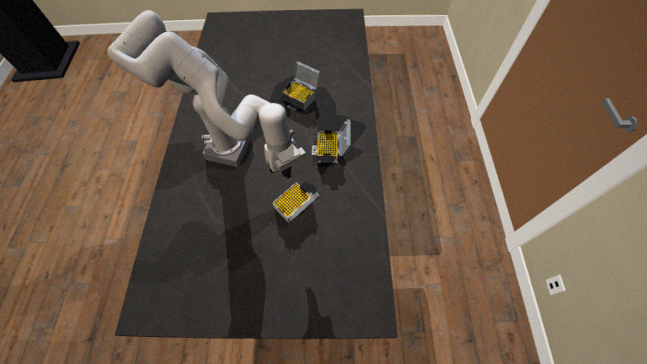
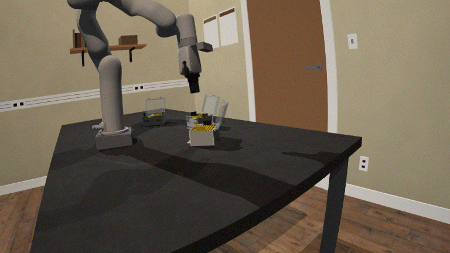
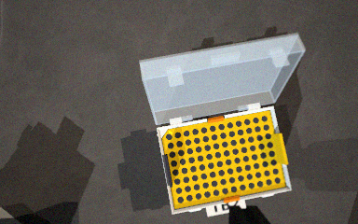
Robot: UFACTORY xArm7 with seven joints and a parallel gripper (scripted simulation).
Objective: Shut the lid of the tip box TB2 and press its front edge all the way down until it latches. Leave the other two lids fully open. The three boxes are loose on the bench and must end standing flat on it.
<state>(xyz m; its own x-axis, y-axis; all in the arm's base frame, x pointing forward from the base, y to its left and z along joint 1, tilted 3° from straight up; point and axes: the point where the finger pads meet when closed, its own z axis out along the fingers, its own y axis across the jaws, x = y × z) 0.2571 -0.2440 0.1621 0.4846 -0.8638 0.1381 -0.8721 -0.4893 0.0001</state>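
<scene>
Now: the lid 5 cm ahead of my hand, 8 cm to the right of it and 10 cm below it. Also, from my hand: tip box (1 cm ahead, 4 cm to the right, 13 cm below); then label tab (3 cm behind, 1 cm to the left, 20 cm below).
</scene>
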